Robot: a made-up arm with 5 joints.
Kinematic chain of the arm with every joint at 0, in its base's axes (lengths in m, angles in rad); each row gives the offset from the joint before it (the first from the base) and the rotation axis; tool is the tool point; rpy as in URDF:
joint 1: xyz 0 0 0.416 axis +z
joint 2: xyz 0 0 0 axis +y
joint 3: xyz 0.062 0 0.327 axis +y
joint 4: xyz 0.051 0 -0.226 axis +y
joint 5: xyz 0.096 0 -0.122 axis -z
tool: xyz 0 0 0 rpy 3.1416 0 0
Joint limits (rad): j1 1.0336..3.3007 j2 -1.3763..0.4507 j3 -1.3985..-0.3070 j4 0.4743..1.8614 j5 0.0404..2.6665
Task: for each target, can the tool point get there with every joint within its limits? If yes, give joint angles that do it. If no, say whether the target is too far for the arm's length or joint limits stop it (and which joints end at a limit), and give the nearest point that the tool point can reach.
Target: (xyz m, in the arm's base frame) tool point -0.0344 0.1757 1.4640
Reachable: no: too far | nearest point -0.0182 0.0932 0.9718 | short by 0.499 m
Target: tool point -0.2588 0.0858 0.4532
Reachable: yes | joints 2.8214 0.1460 -0.9240 1.6474 1.3952
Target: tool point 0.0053 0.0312 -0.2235
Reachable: no: joint limits stop it (at a limit: joint 2, joint 3) | nearest point 0.0294 0.1730 0.3026 | short by 0.545 m
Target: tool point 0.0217 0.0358 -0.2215
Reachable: no: joint limits stop it (at a limit: joint 1, joint 2, joint 3) | nearest point 0.0908 0.1524 0.3021 | short by 0.541 m
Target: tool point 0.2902 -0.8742 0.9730
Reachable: no: too far | nearest point 0.0783 -0.2358 0.9222 | short by 0.675 m
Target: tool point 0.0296 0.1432 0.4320
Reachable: yes | joints 1.3669 0.0113 -0.5146 1.6604 1.4046
